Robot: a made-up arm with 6 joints.
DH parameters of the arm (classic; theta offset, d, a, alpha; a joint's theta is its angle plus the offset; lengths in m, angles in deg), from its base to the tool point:
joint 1: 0 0.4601 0.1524 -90
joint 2: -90 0 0.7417 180
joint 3: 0 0 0.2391 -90
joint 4: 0 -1.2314 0 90
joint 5: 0 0 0 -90
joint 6: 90 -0.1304 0 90
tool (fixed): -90 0 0 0
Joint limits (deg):
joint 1: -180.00..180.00
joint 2: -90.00..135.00
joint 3: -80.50..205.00
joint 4: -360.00..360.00
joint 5: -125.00..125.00
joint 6: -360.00..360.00
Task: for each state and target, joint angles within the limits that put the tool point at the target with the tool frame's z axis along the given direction. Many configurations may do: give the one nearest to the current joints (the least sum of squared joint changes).
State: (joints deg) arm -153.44 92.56 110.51 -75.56 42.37 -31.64
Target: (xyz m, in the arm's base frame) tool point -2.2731 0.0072 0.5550 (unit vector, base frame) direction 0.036 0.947 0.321
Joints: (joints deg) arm -179.99 90.89 85.13 -57.14 4.04 -14.38
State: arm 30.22 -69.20 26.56 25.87 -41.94 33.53
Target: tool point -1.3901 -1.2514 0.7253 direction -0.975 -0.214 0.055
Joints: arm 39.59 -88.66 73.52 43.24 -61.27 10.51
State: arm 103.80 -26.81 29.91 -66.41 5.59 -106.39
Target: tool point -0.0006 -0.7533 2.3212 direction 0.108 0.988 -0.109
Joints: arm 93.43 -39.72 60.39 -47.45 -28.41 -125.95
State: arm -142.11 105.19 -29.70 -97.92 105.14 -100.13
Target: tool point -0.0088 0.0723 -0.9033 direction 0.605 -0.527 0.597
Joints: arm -150.17 120.21 -15.64 -146.41 68.45 -75.85
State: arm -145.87 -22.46 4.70 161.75 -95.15 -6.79
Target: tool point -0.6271 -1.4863 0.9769 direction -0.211 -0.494 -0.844
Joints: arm -112.09 10.11 -13.90 168.30 -57.12 6.98
